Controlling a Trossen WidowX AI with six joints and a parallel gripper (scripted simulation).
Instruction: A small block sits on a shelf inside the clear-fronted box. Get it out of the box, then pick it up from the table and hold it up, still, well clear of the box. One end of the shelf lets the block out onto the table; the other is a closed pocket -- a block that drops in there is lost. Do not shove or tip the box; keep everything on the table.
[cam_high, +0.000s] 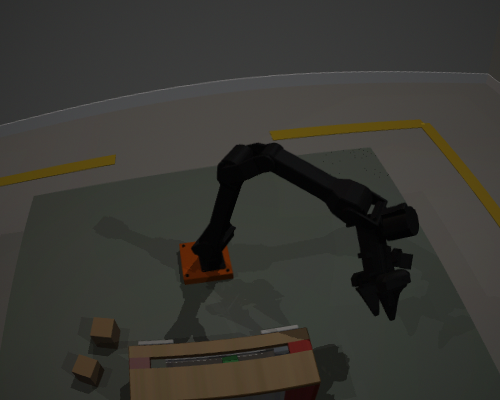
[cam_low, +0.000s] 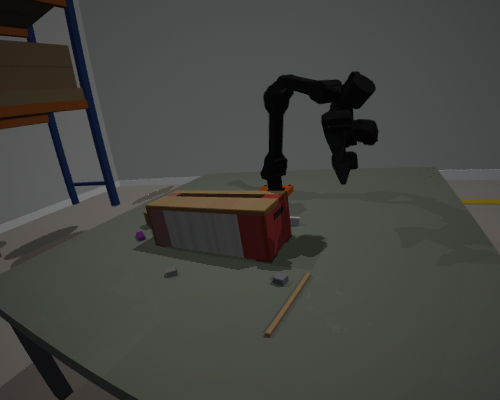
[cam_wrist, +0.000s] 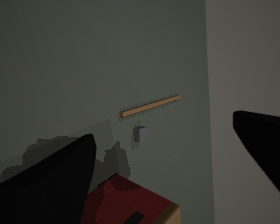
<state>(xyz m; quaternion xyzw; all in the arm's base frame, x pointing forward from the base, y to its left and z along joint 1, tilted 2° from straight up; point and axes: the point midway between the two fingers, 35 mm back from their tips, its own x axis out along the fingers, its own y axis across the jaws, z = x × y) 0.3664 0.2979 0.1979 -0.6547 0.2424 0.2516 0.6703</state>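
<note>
Now: the green block 30 mm behind my gripper tip, 320 mm to the right of it and 100 mm below it. Round my gripper tip: wooden stick 200 mm ahead, 70 mm to the right, 180 mm below; then purple piece 10 mm ahead, 640 mm to the right, 180 mm below; then box 50 mm behind, 340 mm to the right, 120 mm below.
</note>
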